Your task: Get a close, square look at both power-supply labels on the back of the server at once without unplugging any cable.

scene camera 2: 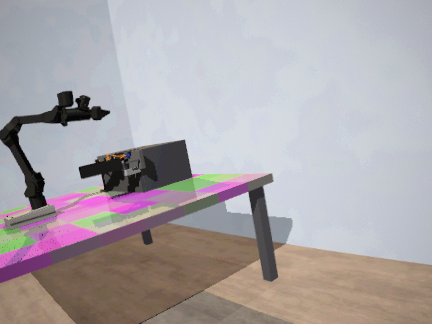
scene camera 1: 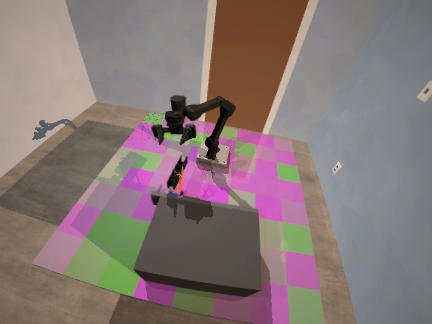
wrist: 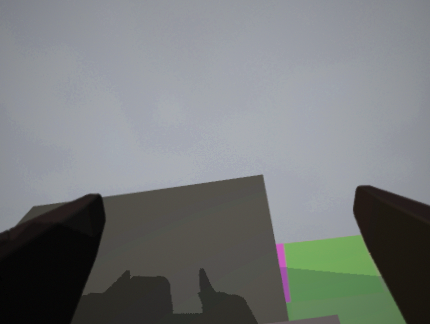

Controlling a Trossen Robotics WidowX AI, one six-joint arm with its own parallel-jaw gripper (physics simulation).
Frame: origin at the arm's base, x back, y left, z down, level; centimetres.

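Seen in the pictures: gripper, fingertip midpoint: (scene camera 2: 105,112) (scene camera 1: 169,144) (wrist: 230,203); arm's base, link origin: (scene camera 2: 39,207) (scene camera 1: 211,155).
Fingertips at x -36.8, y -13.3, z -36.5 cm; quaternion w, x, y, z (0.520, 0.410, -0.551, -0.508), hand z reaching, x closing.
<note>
Offsets run from my fingertips to a thing's top centre. "pt": to the spot under its first point.
The server (scene camera 1: 205,250) (scene camera 2: 167,165) (wrist: 200,230) is a large dark grey box on the table. Its back faces the arm's base. Orange cables (scene camera 1: 180,181) (scene camera 2: 116,157) and a blue connector {pt dy +2.7, dx -8.5, dz +22.3 cm} (scene camera 2: 128,155) show at that back, beside a black arm-like bar {dy +0.2, dx +6.5, dz +20.7 cm} (scene camera 1: 175,172) (scene camera 2: 95,170) that sticks out from it. My gripper (scene camera 1: 172,140) (scene camera 2: 108,112) (wrist: 230,203) is open and empty, above and in front of the server's back, pointing roughly level over its top. In the wrist view the server's top shows with the gripper's shadow on it. The power-supply labels cannot be made out in any view.
The table (scene camera 1: 120,230) (scene camera 2: 220,200) has a magenta and green patchwork top. The arm's base plate (scene camera 1: 214,157) (scene camera 2: 30,216) stands behind the server's back. A thin grey cable (scene camera 2: 75,200) runs over the table between them. Walls and a brown door (scene camera 1: 255,60) stand around.
</note>
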